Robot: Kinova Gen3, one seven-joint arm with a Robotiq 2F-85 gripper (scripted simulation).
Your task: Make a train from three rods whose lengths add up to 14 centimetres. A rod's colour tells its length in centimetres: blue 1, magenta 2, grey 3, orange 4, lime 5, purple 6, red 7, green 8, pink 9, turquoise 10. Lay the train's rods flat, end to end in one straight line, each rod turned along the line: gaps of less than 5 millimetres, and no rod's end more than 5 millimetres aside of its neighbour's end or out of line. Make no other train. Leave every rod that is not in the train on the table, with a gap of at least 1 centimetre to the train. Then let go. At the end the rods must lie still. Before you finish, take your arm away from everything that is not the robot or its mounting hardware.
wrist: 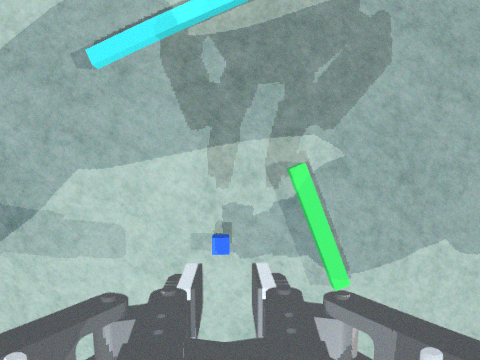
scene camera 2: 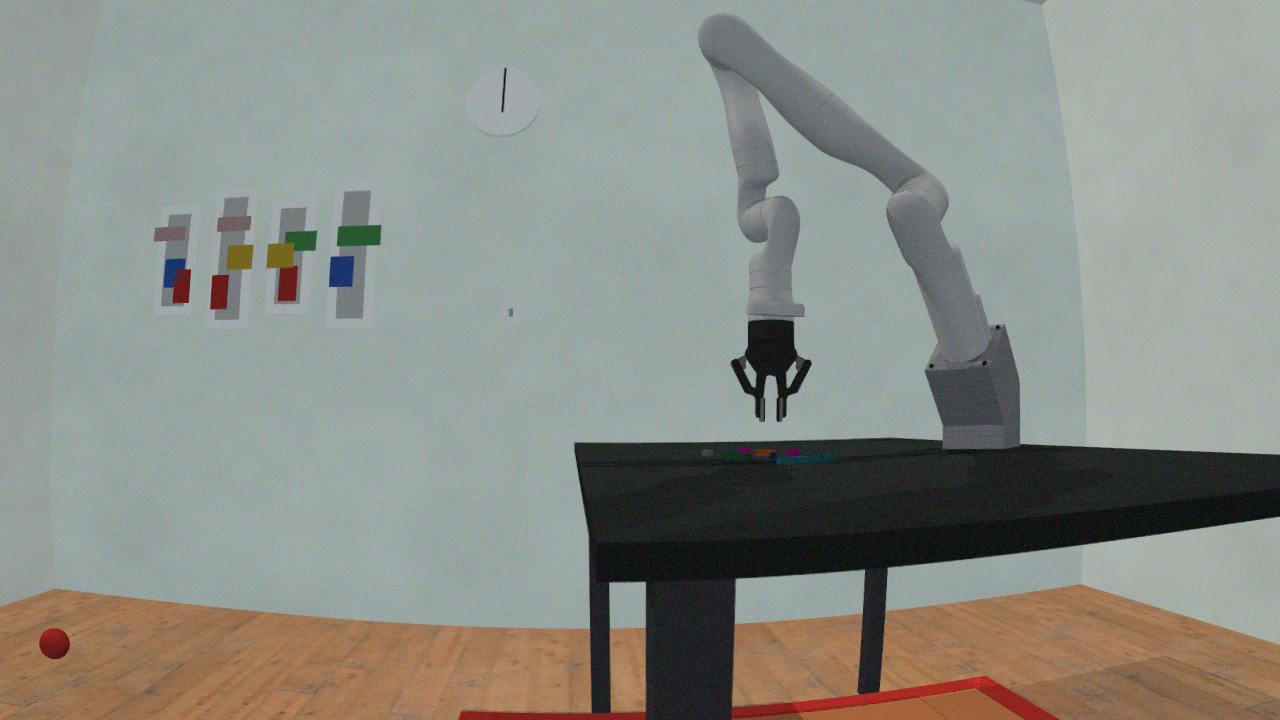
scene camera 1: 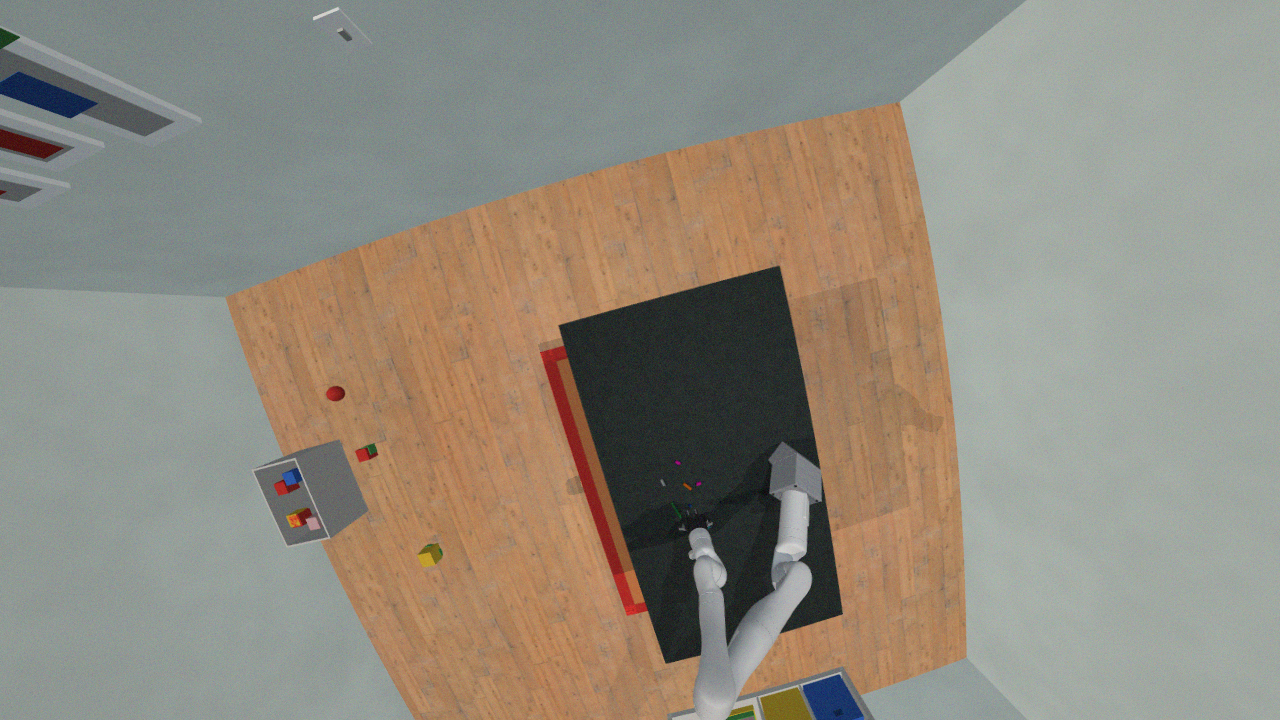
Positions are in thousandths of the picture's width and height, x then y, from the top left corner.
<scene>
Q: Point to a green rod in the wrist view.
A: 624,485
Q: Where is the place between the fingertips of my gripper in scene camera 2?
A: At 602,585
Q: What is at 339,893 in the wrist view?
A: My gripper.
</scene>
